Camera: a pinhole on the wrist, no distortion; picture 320 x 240 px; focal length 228.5 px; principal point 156.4 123.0 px. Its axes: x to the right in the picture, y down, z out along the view. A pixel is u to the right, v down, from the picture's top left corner.
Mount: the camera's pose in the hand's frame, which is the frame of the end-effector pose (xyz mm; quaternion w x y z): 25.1 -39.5 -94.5 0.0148 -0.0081 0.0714 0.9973
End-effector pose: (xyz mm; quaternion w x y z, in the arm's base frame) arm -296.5 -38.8 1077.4 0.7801 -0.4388 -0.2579 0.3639
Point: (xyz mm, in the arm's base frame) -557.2 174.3 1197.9
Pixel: 155.1 106.3
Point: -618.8 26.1 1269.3
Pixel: 229.3 155.5
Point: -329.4 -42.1 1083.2
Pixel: 240.6 76.2
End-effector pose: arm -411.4 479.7 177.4 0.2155 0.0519 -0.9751 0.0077
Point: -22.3 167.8 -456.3
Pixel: outside the picture
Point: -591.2 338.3 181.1
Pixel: outside the picture
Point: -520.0 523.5 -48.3
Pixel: 171.2 95.7
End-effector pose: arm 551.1 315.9 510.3 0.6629 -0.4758 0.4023 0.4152
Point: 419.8 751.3 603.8
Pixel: 189.6 62.6
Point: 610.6 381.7 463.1
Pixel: 79.8 136.9
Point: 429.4 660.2 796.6
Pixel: 281.0 94.9
